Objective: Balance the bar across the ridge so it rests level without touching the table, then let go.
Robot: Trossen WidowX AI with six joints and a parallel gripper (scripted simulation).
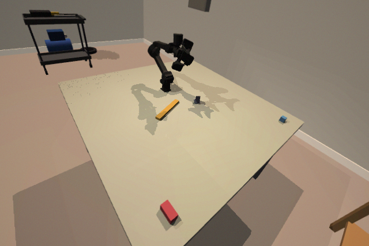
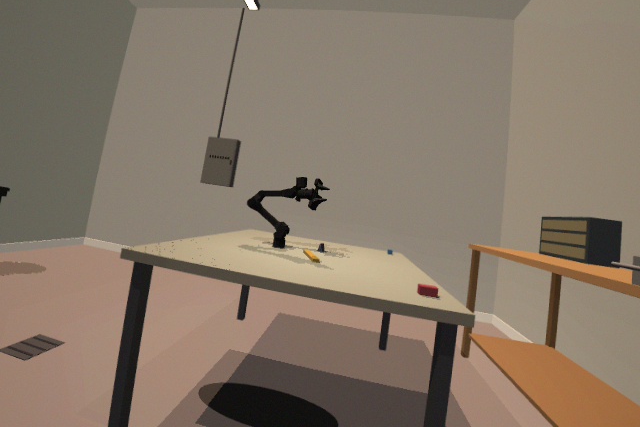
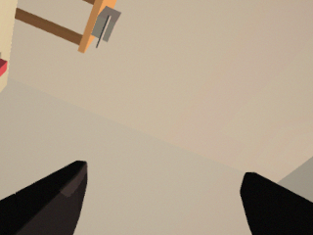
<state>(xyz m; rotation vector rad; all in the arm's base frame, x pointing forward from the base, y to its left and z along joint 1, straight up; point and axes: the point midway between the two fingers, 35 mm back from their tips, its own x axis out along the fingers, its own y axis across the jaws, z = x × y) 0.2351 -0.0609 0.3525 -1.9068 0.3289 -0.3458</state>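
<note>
Right now the bar is 4 cm behind my gripper tip, 6 cm to the right of it and 35 cm below it. Round my gripper tip: red block (47 cm ahead, 43 cm to the right, 34 cm below); blue cube (47 cm ahead, 57 cm to the left, 34 cm below).
</note>
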